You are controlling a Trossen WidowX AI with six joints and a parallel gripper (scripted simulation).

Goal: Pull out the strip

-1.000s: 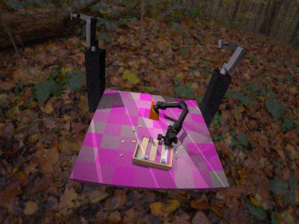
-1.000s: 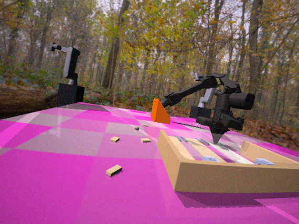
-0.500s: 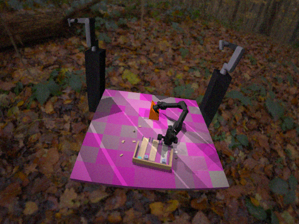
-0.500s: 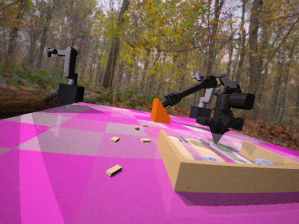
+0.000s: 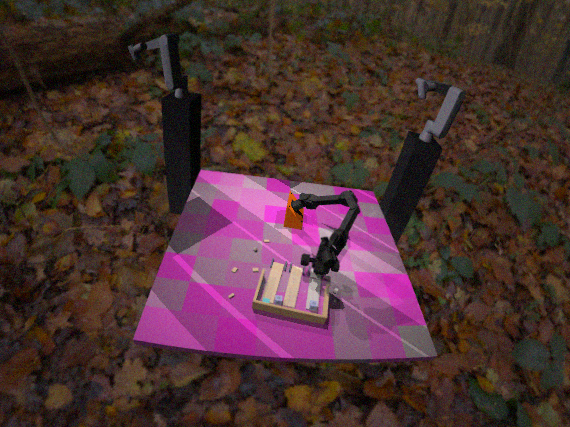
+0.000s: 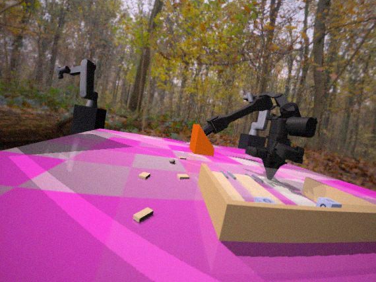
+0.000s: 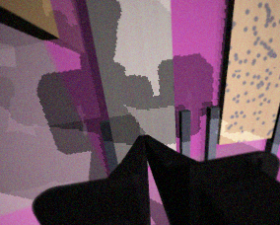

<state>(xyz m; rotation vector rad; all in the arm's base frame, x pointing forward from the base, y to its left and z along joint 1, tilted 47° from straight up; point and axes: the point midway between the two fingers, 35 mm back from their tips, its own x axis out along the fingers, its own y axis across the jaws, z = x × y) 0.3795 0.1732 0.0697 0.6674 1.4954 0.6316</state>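
The grey strip lies 9 cm ahead of my gripper tip and 1 cm to the right of it.
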